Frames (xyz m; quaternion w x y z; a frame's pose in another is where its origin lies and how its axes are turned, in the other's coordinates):
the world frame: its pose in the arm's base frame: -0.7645 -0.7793 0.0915 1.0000 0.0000 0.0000 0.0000
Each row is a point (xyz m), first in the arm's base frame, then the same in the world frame.
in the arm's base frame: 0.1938 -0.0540 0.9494
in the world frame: 0.9583 0.7253 0.8579
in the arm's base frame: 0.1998 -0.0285 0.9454
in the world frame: 0.9643 0.7508 0.8539
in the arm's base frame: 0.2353 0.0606 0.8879
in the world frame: 0.9998 0.8399 0.7964
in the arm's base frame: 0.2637 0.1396 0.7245
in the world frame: 1.0282 0.9189 0.6330
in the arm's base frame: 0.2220 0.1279 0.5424
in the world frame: 0.9865 0.9072 0.4509
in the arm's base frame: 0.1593 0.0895 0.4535
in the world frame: 0.9238 0.8688 0.3620
